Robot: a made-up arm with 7 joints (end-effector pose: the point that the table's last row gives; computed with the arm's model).
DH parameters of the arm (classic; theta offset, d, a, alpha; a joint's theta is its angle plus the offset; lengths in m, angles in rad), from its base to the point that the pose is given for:
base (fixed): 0 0 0 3.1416
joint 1: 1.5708 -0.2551 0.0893 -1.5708
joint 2: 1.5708 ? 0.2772 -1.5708
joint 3: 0 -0.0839 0.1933 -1.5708
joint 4: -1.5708 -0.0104 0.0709 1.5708
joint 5: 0 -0.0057 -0.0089 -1.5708
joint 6: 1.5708 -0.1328 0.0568 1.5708
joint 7: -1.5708 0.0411 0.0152 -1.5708
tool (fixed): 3.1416 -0.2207 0 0
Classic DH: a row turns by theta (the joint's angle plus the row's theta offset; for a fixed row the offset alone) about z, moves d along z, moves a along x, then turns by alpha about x.
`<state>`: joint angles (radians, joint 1 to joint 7).
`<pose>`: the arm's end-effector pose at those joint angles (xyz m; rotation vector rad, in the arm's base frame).
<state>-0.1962 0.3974 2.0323 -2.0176 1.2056 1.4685 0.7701</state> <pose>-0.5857 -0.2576 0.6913 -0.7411 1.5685 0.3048</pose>
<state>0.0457 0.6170 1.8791 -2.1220 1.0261 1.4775 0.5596</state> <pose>-0.6043 -0.0490 0.6885 -0.7940 1.5165 0.1008</pose>
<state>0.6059 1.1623 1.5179 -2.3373 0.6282 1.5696 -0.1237</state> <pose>-0.3836 0.3695 0.5876 -0.9960 1.4524 -0.2276</pose>
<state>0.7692 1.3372 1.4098 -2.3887 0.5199 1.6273 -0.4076</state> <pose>-0.2659 0.4311 0.5201 -1.0695 1.4101 -0.2497</pose>
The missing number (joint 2, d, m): 0.4932
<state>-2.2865 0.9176 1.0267 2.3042 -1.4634 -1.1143 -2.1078</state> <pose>0.0520 -0.3951 0.7603 2.5218 -1.7040 0.3804</pose>
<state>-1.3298 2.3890 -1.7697 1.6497 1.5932 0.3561 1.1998</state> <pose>-0.3890 -1.0293 0.2061 -1.2562 0.7886 0.8982</pose>
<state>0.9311 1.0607 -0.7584 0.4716 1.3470 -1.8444 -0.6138</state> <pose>-0.3089 0.7169 0.4460 -2.0803 0.7676 -1.2204</pose>
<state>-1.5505 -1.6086 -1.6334 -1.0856 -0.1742 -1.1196 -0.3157</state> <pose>0.2662 -0.7061 0.0410 -0.6223 -0.3694 0.1552</pose>
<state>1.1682 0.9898 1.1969 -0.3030 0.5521 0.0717 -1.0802</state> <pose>-0.0300 0.3779 0.4281 -1.3840 0.9123 -0.9321</pose>
